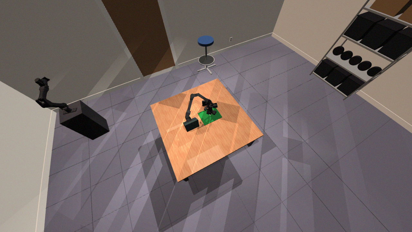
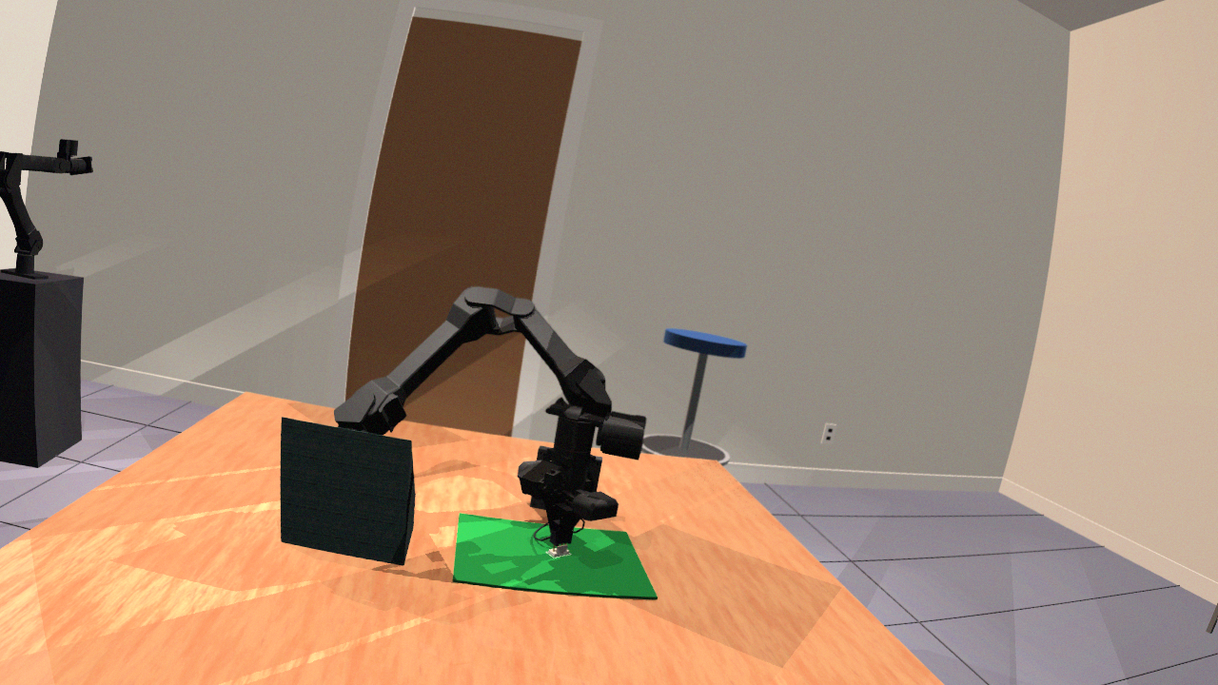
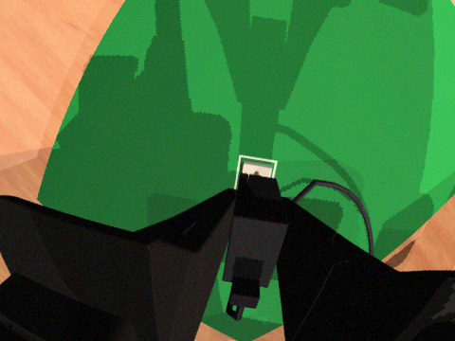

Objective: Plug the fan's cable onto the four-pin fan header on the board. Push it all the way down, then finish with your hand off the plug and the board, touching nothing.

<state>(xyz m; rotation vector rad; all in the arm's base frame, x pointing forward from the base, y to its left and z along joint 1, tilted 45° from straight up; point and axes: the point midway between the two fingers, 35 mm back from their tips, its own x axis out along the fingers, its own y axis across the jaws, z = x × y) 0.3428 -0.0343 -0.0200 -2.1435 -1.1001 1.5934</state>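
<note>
The four-pin header is 1 cm ahead of my gripper tip and 4 cm below it. The rest, counted from my gripper tip: dark fan plug: 1 cm ahead, 1 cm above; then green board: 1 cm behind, 5 cm below; then black fan: 5 cm ahead, 19 cm to the left, 2 cm above.
</note>
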